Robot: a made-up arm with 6 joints.
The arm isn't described. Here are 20 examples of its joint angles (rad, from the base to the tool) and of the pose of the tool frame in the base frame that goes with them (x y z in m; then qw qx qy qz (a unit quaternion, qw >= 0)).
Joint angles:
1: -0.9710 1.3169 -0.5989 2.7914 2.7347 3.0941
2: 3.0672 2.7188 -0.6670 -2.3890 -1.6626 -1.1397
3: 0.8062 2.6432 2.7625 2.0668 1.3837 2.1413
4: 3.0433 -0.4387 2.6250 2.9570 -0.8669 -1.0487
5: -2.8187 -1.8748 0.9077 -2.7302 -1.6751 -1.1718
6: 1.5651 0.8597 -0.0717 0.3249 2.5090 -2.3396
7: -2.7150 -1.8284 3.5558 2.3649 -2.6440 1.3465
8: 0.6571 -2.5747 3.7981 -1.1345 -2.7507 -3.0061
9: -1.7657 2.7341 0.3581 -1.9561 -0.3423 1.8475
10: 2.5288 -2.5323 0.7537 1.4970 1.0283 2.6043
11: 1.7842 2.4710 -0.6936 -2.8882 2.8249 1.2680
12: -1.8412 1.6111 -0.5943 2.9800 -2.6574 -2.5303
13: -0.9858 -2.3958 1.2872 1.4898 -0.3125 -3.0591
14: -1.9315 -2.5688 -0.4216 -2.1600 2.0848 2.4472
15: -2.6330 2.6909 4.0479 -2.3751 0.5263 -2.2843
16: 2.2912 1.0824 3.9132 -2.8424 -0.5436 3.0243
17: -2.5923 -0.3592 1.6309 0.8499 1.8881 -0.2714
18: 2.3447 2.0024 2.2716 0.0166 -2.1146 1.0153
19: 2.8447 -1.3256 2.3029 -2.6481 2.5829 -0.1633
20: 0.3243 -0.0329 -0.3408 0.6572 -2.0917 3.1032
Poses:
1: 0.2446 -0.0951 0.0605 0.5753 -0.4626 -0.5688 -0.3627
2: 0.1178 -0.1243 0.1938 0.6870 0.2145 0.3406 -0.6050
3: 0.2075 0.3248 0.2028 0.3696 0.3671 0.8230 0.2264
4: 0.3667 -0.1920 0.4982 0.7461 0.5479 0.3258 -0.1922
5: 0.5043 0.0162 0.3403 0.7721 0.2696 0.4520 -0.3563
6: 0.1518 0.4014 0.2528 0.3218 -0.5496 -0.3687 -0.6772
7: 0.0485 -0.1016 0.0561 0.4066 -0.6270 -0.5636 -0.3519
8: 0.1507 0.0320 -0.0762 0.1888 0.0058 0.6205 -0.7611
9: 0.0951 0.1755 -0.0591 0.2741 0.7967 0.4355 -0.3169
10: 0.3306 -0.2182 -0.1462 0.5996 -0.3164 0.4291 -0.5969
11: -0.1273 -0.1337 0.1038 0.2208 0.6230 0.6080 0.4398
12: 0.1165 -0.1627 0.0230 0.4562 -0.3692 0.1598 -0.7938
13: -0.1929 0.2681 -0.2027 0.0831 -0.3697 -0.5354 0.7548
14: 0.1458 0.1381 0.3405 0.1202 0.1673 -0.5285 -0.8236
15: -0.1890 -0.2355 0.2673 0.2455 0.3469 -0.4811 0.7668
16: -0.1079 -0.1056 0.5171 0.0251 0.8722 -0.4700 -0.1333
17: 0.2111 0.2514 0.7123 0.0176 -0.9360 0.2062 0.2847
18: -0.2367 0.4680 0.2291 0.1469 0.7604 0.0012 -0.6326
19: 0.4667 -0.2881 0.2702 0.5241 -0.0905 -0.8130 0.2369
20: 0.3028 -0.0300 0.5412 0.3351 0.3857 -0.2085 -0.8340
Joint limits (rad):
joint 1: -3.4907..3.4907
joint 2: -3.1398..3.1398
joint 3: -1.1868..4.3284
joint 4: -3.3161..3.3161
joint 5: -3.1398..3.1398
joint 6: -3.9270..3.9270
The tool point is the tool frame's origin. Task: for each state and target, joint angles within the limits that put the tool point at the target. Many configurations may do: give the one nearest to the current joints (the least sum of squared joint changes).
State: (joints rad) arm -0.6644 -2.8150 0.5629 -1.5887 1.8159 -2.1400
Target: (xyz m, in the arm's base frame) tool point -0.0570 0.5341 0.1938
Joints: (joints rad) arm -1.3994 -2.0843 1.3872 -1.7941 1.8159 -2.1400
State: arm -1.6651 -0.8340 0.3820 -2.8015 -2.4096 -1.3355
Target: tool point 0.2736 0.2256 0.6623
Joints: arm -1.9909 -0.9971 0.9407 -3.1281 -2.4096 -1.3355
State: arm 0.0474 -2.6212 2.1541 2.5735 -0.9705 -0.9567
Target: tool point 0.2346 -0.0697 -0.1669
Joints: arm -0.6620 -3.0671 2.1696 2.1719 -0.9705 -0.9567
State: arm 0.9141 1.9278 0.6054 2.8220 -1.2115 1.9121
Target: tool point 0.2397 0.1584 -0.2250
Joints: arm 0.2939 2.5060 0.8735 2.1185 -1.2115 1.9121
